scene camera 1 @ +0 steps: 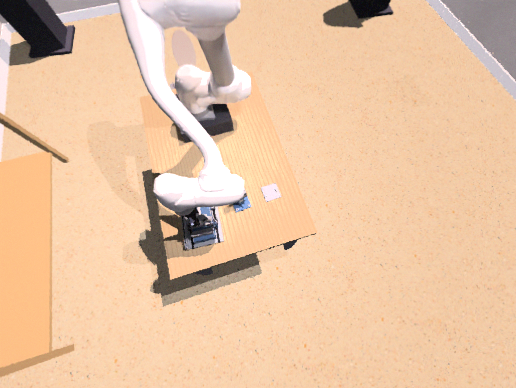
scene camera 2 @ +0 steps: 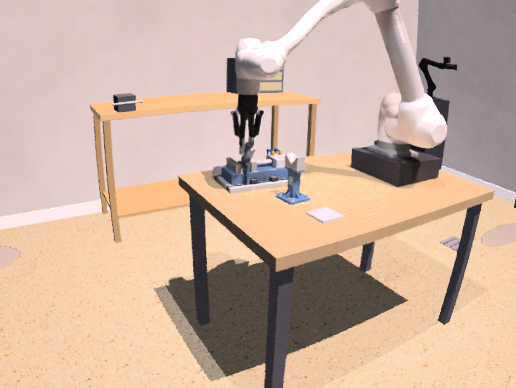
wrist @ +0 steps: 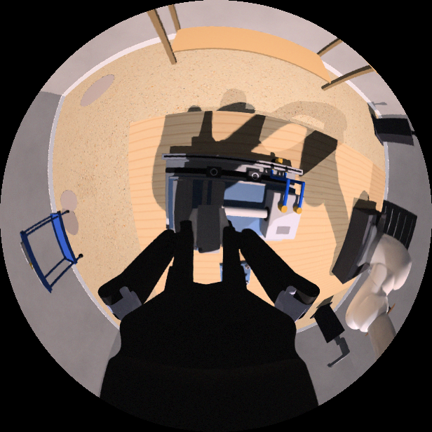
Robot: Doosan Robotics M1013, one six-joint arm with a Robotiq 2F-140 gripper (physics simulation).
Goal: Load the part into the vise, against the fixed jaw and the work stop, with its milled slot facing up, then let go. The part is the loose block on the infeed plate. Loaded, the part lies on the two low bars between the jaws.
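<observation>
My gripper points down over the vise and is shut on the part. The part is a grey block; it looks tilted in the scene camera 2 view, with its lower end close to the jaws. In the wrist view it covers part of the jaws. I cannot tell whether it touches them, nor which way its slot faces. The two low bars and the work stop are not clearly visible. The infeed plate is a pale square with no block on it.
A blue stand with a grey top stands between vise and infeed plate. A white unit with blue handles is at the vise's base-side end. The wooden table carries these and the black arm base.
</observation>
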